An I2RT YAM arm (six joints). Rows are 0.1 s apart.
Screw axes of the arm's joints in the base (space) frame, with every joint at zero. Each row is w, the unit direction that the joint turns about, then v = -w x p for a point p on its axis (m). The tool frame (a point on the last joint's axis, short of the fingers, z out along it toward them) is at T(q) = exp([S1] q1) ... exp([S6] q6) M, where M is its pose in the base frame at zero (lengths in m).
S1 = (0, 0, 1, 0, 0, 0)
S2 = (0, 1, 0, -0.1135, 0, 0.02)
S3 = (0, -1, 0, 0.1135, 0, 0.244)
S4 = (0, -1, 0, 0.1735, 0, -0.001)
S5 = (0, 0, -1, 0, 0.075, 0)
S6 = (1, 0, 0, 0, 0.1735, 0)
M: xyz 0.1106 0 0.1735 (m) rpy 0 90 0 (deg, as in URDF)
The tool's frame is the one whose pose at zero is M.
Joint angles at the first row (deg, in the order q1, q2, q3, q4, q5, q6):
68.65, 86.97, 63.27, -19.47, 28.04, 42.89
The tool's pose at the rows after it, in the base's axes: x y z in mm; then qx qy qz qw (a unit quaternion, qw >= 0):
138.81 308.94 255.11 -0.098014 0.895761 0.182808 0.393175
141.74 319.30 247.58 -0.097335 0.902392 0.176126 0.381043
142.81 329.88 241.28 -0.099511 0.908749 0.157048 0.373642
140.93 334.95 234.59 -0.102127 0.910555 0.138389 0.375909
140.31 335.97 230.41 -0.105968 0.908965 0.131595 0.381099
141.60 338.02 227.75 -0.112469 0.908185 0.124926 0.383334
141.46 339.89 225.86 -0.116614 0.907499 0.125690 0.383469
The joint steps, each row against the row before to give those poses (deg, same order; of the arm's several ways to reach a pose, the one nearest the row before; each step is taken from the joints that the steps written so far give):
0.02, 2.24, 1.28, -1.06, 0.36, 1.38
0.12, 3.05, 1.95, -0.80, -0.54, 1.08
0.52, 3.17, 2.69, -2.32, 0.76, 0.83
0.70, 1.73, 0.80, -1.04, 1.67, 0.34
0.22, 0.46, -0.45, 0.70, 0.88, -0.54
-0.05, 0.73, 0.27, 0.21, 0.32, -0.91
0.11, 0.41, 0.00, 0.58, -0.12, -0.42

